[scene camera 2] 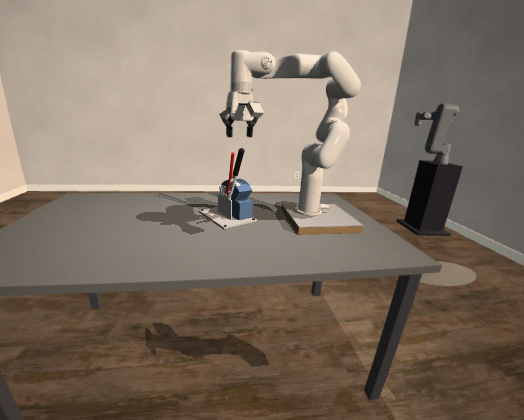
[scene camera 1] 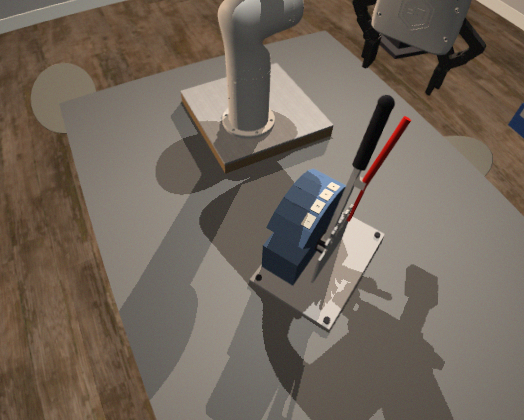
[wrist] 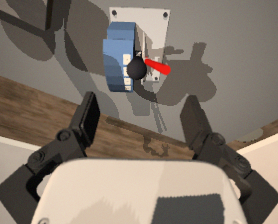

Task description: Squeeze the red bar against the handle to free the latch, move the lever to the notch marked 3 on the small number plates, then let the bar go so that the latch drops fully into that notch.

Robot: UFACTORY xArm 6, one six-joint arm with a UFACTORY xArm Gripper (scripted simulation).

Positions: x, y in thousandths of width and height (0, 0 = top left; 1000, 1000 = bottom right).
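The gripper (scene camera 1: 760, 182), (scene camera 2: 457, 327): visible.
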